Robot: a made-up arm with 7 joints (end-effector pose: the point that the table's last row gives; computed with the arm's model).
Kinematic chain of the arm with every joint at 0, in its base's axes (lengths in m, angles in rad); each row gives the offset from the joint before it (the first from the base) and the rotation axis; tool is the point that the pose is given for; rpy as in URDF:
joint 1: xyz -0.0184 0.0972 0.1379 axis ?
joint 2: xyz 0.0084 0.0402 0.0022 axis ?
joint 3: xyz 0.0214 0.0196 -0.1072 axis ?
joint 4: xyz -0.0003 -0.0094 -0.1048 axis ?
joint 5: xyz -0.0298 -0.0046 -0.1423 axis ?
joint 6: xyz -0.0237 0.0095 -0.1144 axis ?
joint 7: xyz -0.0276 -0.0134 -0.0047 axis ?
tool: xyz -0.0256 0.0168 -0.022 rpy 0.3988 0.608 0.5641
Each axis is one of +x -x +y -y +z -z.
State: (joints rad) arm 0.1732 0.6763 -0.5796 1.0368 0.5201 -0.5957 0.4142
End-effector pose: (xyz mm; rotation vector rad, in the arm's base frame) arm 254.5 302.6 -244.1 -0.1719 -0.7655 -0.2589
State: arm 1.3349 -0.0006 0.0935 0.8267 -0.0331 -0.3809 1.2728
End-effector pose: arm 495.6 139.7 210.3 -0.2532 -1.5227 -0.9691
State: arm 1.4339 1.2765 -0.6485 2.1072 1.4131 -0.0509 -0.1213
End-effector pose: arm 242.1 186.2 299.0 -0.5004 -1.6629 -0.2864
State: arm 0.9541 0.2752 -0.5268 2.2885 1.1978 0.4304 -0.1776
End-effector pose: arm 210.9 -3.4 216.1 -1.0427 -1.0945 -0.6518
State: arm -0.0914 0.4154 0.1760 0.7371 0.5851 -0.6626 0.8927
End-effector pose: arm 140.7 334.7 -321.3 -0.3108 -0.7250 0.1841
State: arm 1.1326 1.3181 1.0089 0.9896 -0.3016 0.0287 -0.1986
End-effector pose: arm -36.3 616.4 260.3 0.8480 -1.7827 2.0975
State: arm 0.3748 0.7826 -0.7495 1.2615 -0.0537 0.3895 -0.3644
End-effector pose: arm 288.9 332.8 -125.8 1.0039 -0.6434 0.0075
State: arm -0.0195 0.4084 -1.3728 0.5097 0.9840 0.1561 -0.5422
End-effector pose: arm -54.1 293.0 -321.9 0.7848 0.4633 0.1837
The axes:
joint 1: -y
joint 2: +x
joint 3: +z
joint 4: -y
joint 5: +z
joint 6: +y
joint 7: -x

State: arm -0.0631 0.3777 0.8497 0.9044 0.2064 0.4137 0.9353
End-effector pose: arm 110.2 396.7 -263.1 -0.5294 -0.1589 0.7561
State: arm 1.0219 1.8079 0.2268 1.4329 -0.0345 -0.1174 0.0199
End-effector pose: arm -5.0 461.8 475.7 1.7823 -1.8915 0.5689
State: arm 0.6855 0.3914 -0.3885 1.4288 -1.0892 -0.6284 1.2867
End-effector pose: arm 430.5 194.9 82.2 1.2062 -0.5498 -1.6596
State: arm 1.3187 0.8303 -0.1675 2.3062 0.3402 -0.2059 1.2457
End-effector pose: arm 164.1 141.8 395.3 0.9853 -1.8938 -1.6503
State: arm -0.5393 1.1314 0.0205 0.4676 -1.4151 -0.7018 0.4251
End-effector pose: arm 16.0 619.9 -78.0 0.7696 0.9536 -1.4836
